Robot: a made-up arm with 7 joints.
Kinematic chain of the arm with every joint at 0, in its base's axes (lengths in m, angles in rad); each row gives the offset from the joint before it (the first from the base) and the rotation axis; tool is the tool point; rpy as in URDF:
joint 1: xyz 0 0 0.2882 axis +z
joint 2: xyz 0 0 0 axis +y
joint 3: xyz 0 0 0.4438 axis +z
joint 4: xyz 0.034 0 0 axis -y
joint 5: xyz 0.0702 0 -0.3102 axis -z
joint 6: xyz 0 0 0 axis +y
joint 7: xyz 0.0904 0 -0.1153 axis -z
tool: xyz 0 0 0 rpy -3.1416 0 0
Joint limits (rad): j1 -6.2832..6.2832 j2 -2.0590..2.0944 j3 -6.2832..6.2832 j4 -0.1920..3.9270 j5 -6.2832..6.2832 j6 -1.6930..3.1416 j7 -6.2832..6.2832
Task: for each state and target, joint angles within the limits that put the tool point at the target. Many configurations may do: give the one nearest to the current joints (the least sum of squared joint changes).
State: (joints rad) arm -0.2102 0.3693 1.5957 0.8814 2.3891 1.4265 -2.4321
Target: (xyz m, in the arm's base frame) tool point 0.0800 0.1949 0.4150
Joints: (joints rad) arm -0.6137 0.7533 1.7061 0.1298 2.1816 1.5394 -2.4321
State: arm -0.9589 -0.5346 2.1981 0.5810 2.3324 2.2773 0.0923
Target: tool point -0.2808 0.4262 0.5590
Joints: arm -0.6352 -0.3688 2.4120 0.9827 2.3758 2.3303 0.0923
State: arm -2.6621 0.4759 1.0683 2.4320 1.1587 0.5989 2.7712
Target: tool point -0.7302 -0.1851 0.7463
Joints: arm -3.1589 0.7817 0.8777 2.4176 1.1698 0.4990 2.7712
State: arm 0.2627 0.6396 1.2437 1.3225 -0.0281 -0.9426 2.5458
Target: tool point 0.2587 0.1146 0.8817
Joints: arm -0.2372 -0.0093 0.7269 1.4068 0.2047 -1.5278 2.5458
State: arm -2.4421 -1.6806 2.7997 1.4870 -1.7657 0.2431 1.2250
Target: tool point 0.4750 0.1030 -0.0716
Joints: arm -2.5150 -1.3815 2.5994 1.2782 -1.8076 0.2419 1.2250
